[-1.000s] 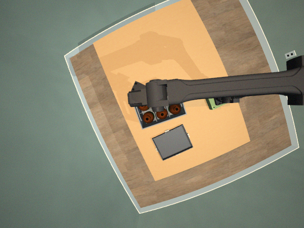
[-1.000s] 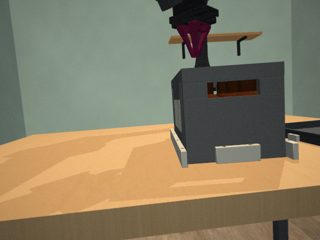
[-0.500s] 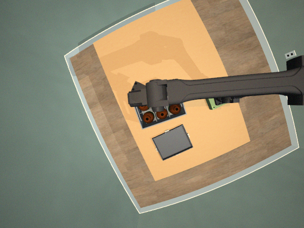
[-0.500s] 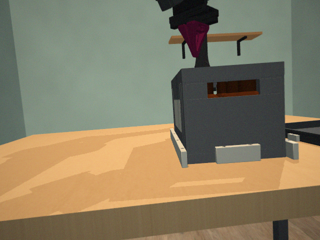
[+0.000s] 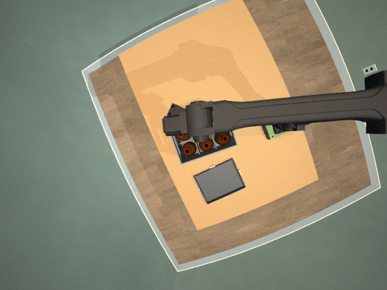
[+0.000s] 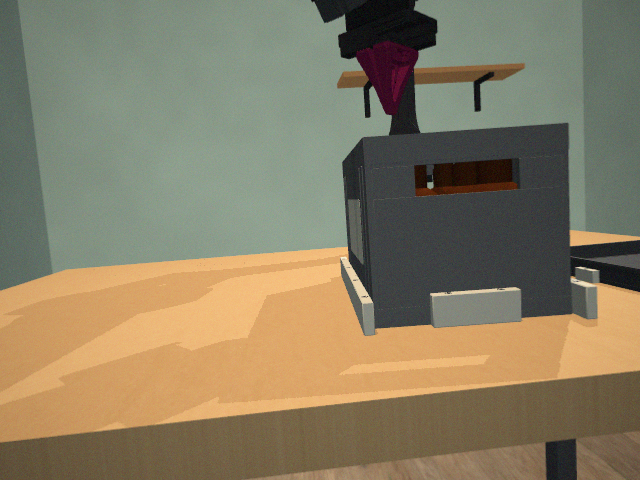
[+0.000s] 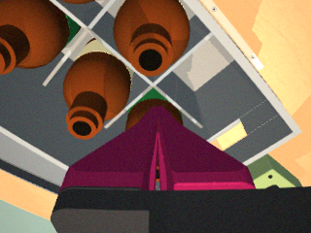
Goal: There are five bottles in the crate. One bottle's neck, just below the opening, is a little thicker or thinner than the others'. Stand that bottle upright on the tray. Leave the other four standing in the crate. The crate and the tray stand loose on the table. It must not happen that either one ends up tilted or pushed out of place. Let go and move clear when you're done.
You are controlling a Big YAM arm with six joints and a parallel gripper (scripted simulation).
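Right now the dark grey crate is 10 mm ahead of my hand, 40 mm to the left of it and 140 mm below it. Round my hand: grey tray: 10 mm behind, 320 mm to the left, 210 mm below.
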